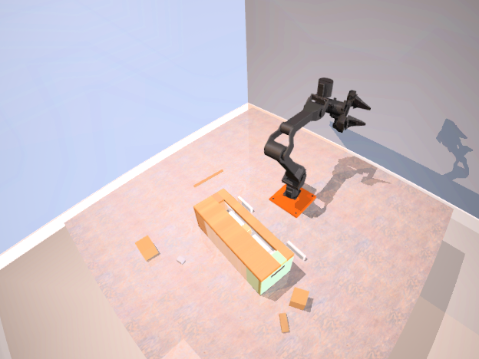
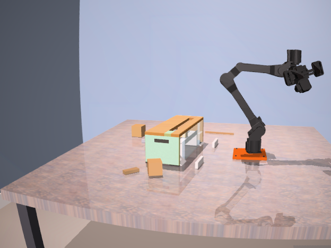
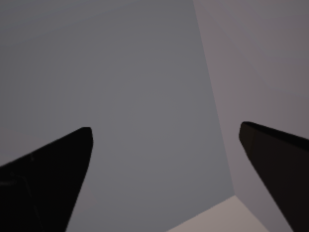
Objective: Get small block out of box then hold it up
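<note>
Right now my gripper tip is 49 cm short of the box, 31 cm above it and 24 cm to the left of it. From my gripper tip the other things lie so: tan block (50 cm ahead, 29 cm below, 25 cm to the right); thin stick (59 cm to the right, 37 cm below, 30 cm ahead).
</note>
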